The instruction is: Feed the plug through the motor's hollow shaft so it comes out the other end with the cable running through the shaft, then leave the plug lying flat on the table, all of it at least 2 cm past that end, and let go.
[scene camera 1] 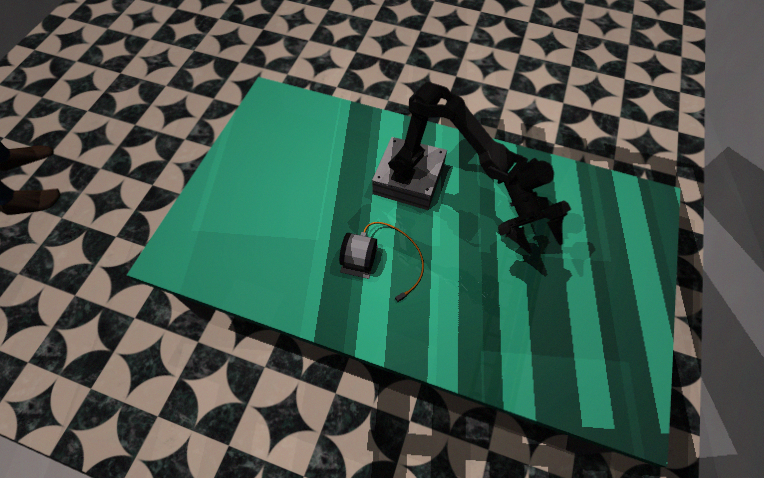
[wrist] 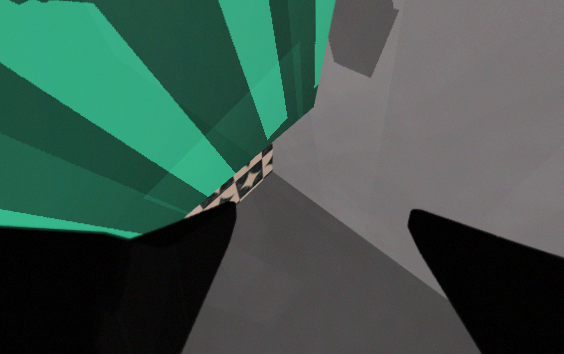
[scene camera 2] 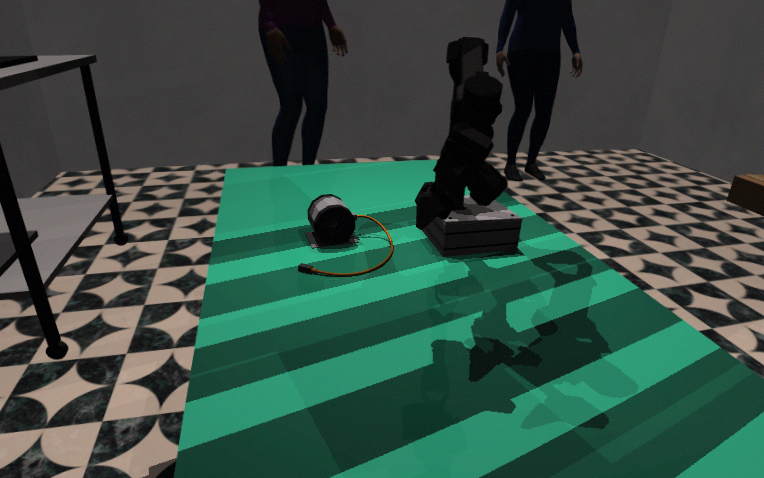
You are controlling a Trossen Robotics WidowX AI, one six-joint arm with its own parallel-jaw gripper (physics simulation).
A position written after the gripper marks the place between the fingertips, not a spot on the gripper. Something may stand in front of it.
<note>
The gripper (scene camera 2: 428, 212) is open, holding nothing.
The gripper also shows in scene camera 1 (scene camera 1: 545, 249) and in the wrist view (wrist: 321, 213).
</note>
